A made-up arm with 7 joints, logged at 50 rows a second.
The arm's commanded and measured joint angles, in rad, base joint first. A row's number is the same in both.
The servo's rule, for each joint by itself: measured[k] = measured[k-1] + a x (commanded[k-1-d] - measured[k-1]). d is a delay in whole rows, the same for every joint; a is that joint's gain. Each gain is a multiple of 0.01, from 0.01 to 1. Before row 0 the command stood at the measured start. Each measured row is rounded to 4 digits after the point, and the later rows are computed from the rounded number. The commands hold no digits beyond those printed.
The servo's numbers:
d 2
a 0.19 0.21 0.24 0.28 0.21 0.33 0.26
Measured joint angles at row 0: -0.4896, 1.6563, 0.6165, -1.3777, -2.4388, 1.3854, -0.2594
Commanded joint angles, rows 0 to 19: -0.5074, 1.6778, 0.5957, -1.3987, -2.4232, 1.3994, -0.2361; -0.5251, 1.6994, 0.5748, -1.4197, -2.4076, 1.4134, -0.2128; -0.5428, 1.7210, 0.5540, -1.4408, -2.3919, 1.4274, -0.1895; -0.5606, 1.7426, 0.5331, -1.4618, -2.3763, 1.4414, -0.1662; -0.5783, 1.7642, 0.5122, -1.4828, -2.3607, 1.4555, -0.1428; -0.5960, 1.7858, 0.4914, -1.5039, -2.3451, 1.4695, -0.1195; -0.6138, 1.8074, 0.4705, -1.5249, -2.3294, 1.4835, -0.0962; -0.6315, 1.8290, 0.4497, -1.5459, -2.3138, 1.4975, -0.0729; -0.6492, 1.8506, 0.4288, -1.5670, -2.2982, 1.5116, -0.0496; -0.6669, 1.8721, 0.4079, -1.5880, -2.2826, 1.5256, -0.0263; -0.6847, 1.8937, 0.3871, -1.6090, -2.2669, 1.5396, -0.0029; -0.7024, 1.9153, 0.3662, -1.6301, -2.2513, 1.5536, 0.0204; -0.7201, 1.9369, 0.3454, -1.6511, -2.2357, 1.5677, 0.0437; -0.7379, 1.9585, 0.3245, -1.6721, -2.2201, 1.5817, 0.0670; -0.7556, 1.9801, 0.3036, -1.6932, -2.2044, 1.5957, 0.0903; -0.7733, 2.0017, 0.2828, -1.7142, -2.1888, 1.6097, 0.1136; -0.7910, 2.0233, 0.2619, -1.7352, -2.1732, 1.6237, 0.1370; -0.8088, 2.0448, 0.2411, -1.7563, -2.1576, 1.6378, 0.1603; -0.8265, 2.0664, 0.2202, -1.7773, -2.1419, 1.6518, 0.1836; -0.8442, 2.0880, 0.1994, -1.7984, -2.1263, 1.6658, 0.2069
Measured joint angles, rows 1 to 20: -0.4896, 1.6563, 0.6165, -1.3777, -2.4388, 1.3854, -0.2594; -0.4896, 1.6563, 0.6165, -1.3777, -2.4388, 1.3854, -0.2594; -0.4930, 1.6608, 0.6115, -1.3836, -2.4355, 1.3900, -0.2533; -0.4991, 1.6689, 0.6027, -1.3937, -2.4296, 1.3977, -0.2428; -0.5074, 1.6798, 0.5910, -1.4069, -2.4217, 1.4075, -0.2289; -0.5175, 1.6930, 0.5771, -1.4223, -2.4122, 1.4187, -0.2126; -0.5291, 1.7080, 0.5615, -1.4392, -2.4014, 1.4308, -0.1945; -0.5418, 1.7243, 0.5447, -1.4573, -2.3896, 1.4436, -0.1750; -0.5555, 1.7418, 0.5269, -1.4762, -2.3770, 1.4568, -0.1545; -0.5699, 1.7601, 0.5084, -1.4957, -2.3637, 1.4702, -0.1333; -0.5850, 1.7791, 0.4893, -1.5157, -2.3499, 1.4839, -0.1115; -0.6006, 1.7986, 0.4698, -1.5359, -2.3358, 1.4977, -0.0893; -0.6166, 1.8186, 0.4500, -1.5564, -2.3213, 1.5115, -0.0668; -0.6329, 1.8389, 0.4299, -1.5770, -2.3066, 1.5254, -0.0441; -0.6495, 1.8595, 0.4096, -1.5977, -2.2917, 1.5394, -0.0213; -0.6663, 1.8803, 0.3892, -1.6185, -2.2767, 1.5534, 0.0017; -0.6833, 1.9013, 0.3687, -1.6394, -2.2615, 1.5674, 0.0247; -0.7004, 1.9224, 0.3481, -1.6603, -2.2462, 1.5814, 0.0478; -0.7176, 1.9436, 0.3274, -1.6813, -2.2309, 1.5954, 0.0710; -0.7349, 1.9649, 0.3067, -1.7023, -2.2155, 1.6094, 0.0942
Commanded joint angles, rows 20 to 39: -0.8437, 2.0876, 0.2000, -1.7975, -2.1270, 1.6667, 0.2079; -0.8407, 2.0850, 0.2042, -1.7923, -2.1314, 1.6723, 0.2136; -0.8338, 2.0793, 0.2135, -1.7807, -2.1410, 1.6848, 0.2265; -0.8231, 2.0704, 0.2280, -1.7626, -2.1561, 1.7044, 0.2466; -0.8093, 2.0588, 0.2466, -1.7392, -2.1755, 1.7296, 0.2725; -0.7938, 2.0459, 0.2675, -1.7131, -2.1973, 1.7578, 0.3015; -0.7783, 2.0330, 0.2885, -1.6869, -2.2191, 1.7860, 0.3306; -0.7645, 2.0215, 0.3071, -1.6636, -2.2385, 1.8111, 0.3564; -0.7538, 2.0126, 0.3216, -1.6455, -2.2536, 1.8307, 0.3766; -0.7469, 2.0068, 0.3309, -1.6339, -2.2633, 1.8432, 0.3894; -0.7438, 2.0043, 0.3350, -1.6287, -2.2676, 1.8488, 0.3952; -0.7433, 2.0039, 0.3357, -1.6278, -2.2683, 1.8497, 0.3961; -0.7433, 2.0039, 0.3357, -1.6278, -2.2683, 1.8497, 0.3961; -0.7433, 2.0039, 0.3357, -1.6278, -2.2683, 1.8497, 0.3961; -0.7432, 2.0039, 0.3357, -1.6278, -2.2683, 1.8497, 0.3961; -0.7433, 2.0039, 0.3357, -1.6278, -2.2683, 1.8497, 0.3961; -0.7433, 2.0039, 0.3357, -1.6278, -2.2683, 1.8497, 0.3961; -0.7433, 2.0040, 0.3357, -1.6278, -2.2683, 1.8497, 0.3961; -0.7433, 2.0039, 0.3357, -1.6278, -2.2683, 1.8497, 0.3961; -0.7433, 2.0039, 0.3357, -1.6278, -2.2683, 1.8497, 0.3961
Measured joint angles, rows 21 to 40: -0.7523, 1.9862, 0.2859, -1.7233, -2.2000, 1.6234, 0.1174; -0.7698, 2.0076, 0.2651, -1.7443, -2.1845, 1.6374, 0.1407; -0.7838, 2.0244, 0.2495, -1.7592, -2.1724, 1.6471, 0.1582; -0.7946, 2.0371, 0.2386, -1.7685, -2.1638, 1.6554, 0.1726; -0.8020, 2.0460, 0.2326, -1.7719, -2.1590, 1.6651, 0.1866; -0.8060, 2.0511, 0.2315, -1.7693, -2.1584, 1.6781, 0.2022; -0.8066, 2.0527, 0.2351, -1.7609, -2.1620, 1.6951, 0.2205; -0.8042, 2.0513, 0.2429, -1.7475, -2.1694, 1.7158, 0.2416; -0.7993, 2.0475, 0.2538, -1.7305, -2.1798, 1.7390, 0.2647; -0.7927, 2.0420, 0.2666, -1.7118, -2.1921, 1.7628, 0.2885; -0.7853, 2.0358, 0.2798, -1.6932, -2.2050, 1.7852, 0.3114; -0.7780, 2.0297, 0.2921, -1.6766, -2.2172, 1.8043, 0.3317; -0.7715, 2.0244, 0.3024, -1.6632, -2.2278, 1.8190, 0.3482; -0.7661, 2.0201, 0.3104, -1.6533, -2.2363, 1.8291, 0.3607; -0.7618, 2.0167, 0.3165, -1.6462, -2.2430, 1.8359, 0.3699; -0.7583, 2.0140, 0.3211, -1.6410, -2.2483, 1.8405, 0.3767; -0.7554, 2.0119, 0.3246, -1.6373, -2.2525, 1.8435, 0.3817; -0.7531, 2.0102, 0.3273, -1.6346, -2.2558, 1.8455, 0.3854; -0.7512, 2.0089, 0.3293, -1.6327, -2.2584, 1.8469, 0.3882; -0.7497, 2.0079, 0.3308, -1.6313, -2.2605, 1.8478, 0.3903
